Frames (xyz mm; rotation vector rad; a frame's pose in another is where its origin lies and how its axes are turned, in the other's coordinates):
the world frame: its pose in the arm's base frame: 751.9 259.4 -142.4 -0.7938 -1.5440 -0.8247
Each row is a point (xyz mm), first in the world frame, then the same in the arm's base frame.
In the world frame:
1: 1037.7 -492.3 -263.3
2: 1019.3 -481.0 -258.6
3: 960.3 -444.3 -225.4
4: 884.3 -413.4 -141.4
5: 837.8 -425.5 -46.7
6: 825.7 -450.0 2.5
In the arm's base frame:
1: 350.8 -177.6 875.7
2: 360.1 -168.5 857.9
3: 380.9 -123.6 798.9
4: 372.5 -39.2 717.7
5: 318.7 33.0 661.5
6: 273.9 61.6 642.9

